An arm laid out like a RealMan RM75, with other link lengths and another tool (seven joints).
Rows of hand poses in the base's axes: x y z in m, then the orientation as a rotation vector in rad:
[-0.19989 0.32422 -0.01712 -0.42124 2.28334 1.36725]
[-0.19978 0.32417 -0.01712 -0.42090 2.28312 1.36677]
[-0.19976 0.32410 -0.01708 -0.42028 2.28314 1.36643]
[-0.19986 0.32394 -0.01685 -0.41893 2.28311 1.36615]
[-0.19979 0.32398 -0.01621 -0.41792 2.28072 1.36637]
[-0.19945 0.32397 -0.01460 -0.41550 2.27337 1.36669]
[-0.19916 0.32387 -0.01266 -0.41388 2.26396 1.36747]
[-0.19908 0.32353 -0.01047 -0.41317 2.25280 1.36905]
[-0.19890 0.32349 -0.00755 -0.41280 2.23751 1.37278]
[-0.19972 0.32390 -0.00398 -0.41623 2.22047 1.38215]
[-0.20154 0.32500 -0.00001 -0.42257 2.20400 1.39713]
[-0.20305 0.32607 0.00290 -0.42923 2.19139 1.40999]
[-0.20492 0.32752 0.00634 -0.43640 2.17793 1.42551]
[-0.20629 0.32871 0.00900 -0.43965 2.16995 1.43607]
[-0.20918 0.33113 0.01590 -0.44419 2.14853 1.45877]
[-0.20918 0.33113 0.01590 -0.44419 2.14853 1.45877]
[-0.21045 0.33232 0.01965 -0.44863 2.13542 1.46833]
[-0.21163 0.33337 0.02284 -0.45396 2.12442 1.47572]
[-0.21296 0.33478 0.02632 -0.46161 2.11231 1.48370]
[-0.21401 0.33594 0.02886 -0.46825 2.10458 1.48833]
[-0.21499 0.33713 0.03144 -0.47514 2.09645 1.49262]
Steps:
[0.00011 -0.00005 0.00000 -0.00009 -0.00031 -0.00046]
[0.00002 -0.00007 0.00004 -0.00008 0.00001 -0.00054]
[-0.00010 -0.00016 0.00023 0.00011 0.00018 -0.00101]
[0.00007 0.00004 0.00064 0.00142 -0.00147 -0.00119]
[0.00034 -0.00001 0.00161 0.00406 -0.00486 -0.00333]
[0.00029 -0.00010 0.00194 0.00514 -0.00641 -0.00314]
[0.00008 -0.00034 0.00219 0.00623 -0.00759 -0.00265]
[0.00018 -0.00004 0.00292 0.00929 -0.00979 -0.00259]
[-0.00082 0.00041 0.00357 0.01241 -0.00941 0.00178]
[-0.00182 0.00110 0.00397 0.01454 -0.00700 0.00620]
[-0.00151 0.00107 0.00291 0.01150 -0.00509 0.00659]
[-0.00187 0.00145 0.00344 0.01318 -0.00448 0.00790]
[-0.00137 0.00119 0.00266 0.00871 -0.00167 0.00464]
[-0.00289 0.00242 0.00690 0.02134 -0.00588 0.00742]
[0.00000 0.00000 0.00000 0.00000 0.00000 0.00000]
[-0.00127 0.00119 0.00375 0.01054 -0.00608 0.00384]
[-0.00118 0.00105 0.00319 0.00819 -0.00582 0.00404]
[-0.00133 0.00141 0.00348 0.00857 -0.00695 0.00560]
[-0.00105 0.00116 0.00254 0.00486 -0.00514 0.00455]
[-0.00098 0.00119 0.00258 0.00485 -0.00564 0.00449]

